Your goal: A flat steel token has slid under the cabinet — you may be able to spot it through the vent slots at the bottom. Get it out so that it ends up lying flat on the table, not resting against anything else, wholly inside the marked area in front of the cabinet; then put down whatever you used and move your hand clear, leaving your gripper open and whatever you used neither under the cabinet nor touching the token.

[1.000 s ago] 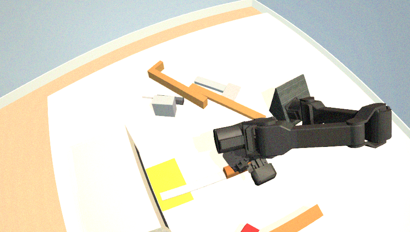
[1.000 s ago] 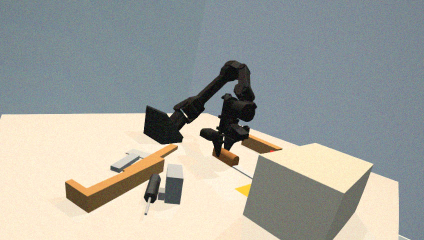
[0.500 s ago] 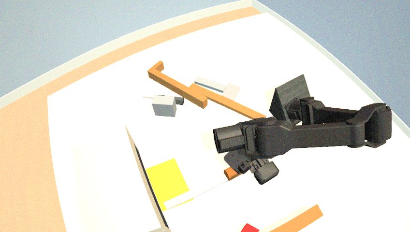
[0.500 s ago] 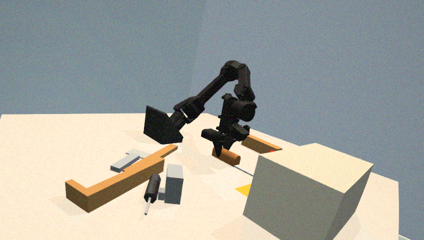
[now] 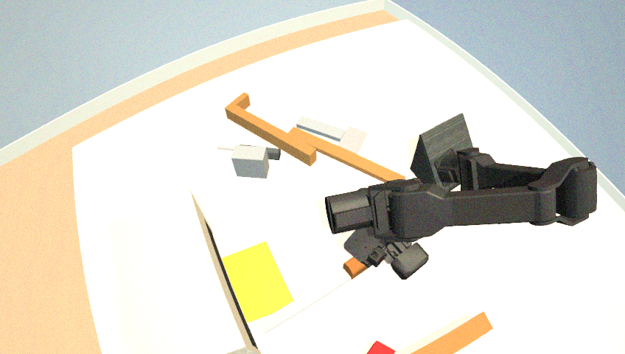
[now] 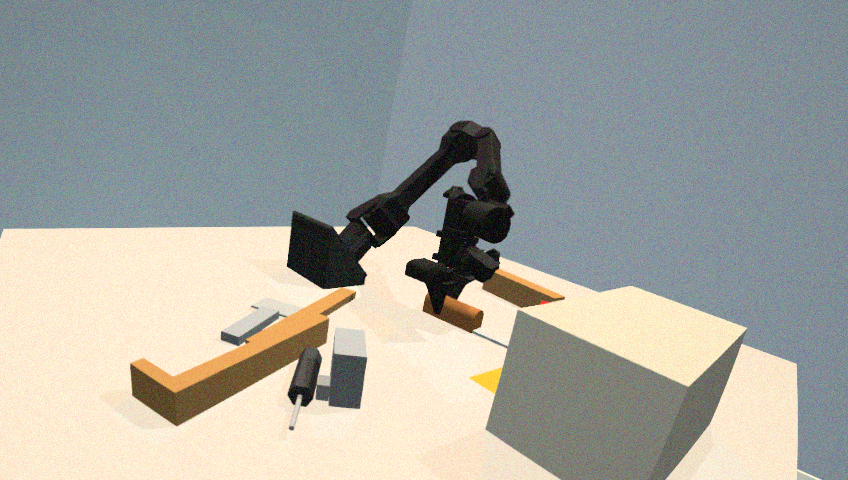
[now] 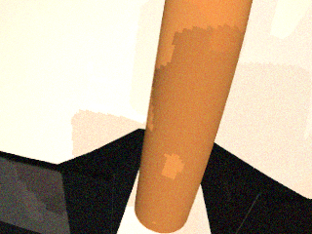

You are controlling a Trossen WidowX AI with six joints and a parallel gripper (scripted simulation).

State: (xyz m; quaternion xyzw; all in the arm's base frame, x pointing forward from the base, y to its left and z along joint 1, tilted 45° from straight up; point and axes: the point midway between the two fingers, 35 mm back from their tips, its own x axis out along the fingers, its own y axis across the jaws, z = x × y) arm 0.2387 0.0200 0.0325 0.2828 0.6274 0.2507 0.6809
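The long orange bar is 230 mm to the right of my gripper tip and 100 mm behind it. From my gripper tip the other things lie so: red piece (170 mm to the left, 140 mm ahead, 10 mm above); small grey cube (350 mm to the right, 90 mm ahead); grey block (320 mm to the right, 90 mm ahead, 20 mm above).
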